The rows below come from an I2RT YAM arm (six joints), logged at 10 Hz.
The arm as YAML. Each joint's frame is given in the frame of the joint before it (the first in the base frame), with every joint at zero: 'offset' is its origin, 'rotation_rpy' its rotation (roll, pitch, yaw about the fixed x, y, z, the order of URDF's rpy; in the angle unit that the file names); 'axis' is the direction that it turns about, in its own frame. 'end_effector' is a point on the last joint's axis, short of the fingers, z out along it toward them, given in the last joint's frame.
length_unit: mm
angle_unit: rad
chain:
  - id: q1
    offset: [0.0, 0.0, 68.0]
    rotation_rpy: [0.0, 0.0, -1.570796]
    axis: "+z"
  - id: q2
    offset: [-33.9, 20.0, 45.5]
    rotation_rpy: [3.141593, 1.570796, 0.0]
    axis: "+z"
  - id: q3
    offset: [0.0, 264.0, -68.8]
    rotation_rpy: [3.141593, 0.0, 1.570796]
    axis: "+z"
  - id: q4
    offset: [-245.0, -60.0, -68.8]
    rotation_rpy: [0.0, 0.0, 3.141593]
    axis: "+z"
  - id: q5
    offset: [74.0, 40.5, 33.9]
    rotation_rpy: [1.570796, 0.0, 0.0]
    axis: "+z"
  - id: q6
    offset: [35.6, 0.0, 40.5]
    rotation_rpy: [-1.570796, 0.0, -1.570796]
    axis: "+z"
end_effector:
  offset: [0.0, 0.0, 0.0]
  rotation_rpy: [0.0, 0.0, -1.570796]
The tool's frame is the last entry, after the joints.
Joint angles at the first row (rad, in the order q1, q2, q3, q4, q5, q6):
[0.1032, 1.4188, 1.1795, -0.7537, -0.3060, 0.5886]
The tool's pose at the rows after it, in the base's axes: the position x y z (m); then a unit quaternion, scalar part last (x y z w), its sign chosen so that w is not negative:
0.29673 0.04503 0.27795 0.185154 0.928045 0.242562 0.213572
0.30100 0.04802 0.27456 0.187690 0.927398 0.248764 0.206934
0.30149 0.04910 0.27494 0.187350 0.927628 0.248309 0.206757
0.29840 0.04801 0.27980 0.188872 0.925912 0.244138 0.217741
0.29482 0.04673 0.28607 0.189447 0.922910 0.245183 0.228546
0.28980 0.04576 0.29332 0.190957 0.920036 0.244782 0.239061
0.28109 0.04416 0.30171 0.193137 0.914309 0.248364 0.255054
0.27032 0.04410 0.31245 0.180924 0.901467 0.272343 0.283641
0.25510 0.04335 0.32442 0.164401 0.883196 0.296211 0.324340
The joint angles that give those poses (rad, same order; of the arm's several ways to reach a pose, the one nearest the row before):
[0.1134, 1.4500, 1.1789, -0.7137, -0.3191, 0.6043]
[0.1204, 1.4701, 1.1838, -0.7029, -0.3296, 0.6192]
[0.1240, 1.4724, 1.1875, -0.7041, -0.3271, 0.6213]
[0.1235, 1.4531, 1.1860, -0.7041, -0.3110, 0.6228]
[0.1213, 1.4310, 1.1865, -0.7048, -0.3057, 0.6251]
[0.1212, 1.4046, 1.1881, -0.7121, -0.2963, 0.6297]
[0.1201, 1.3599, 1.1764, -0.7096, -0.2898, 0.6392]
[0.1212, 1.2964, 1.1484, -0.6659, -0.3171, 0.6443]
[0.1227, 1.2102, 1.1050, -0.6035, -0.3378, 0.6473]

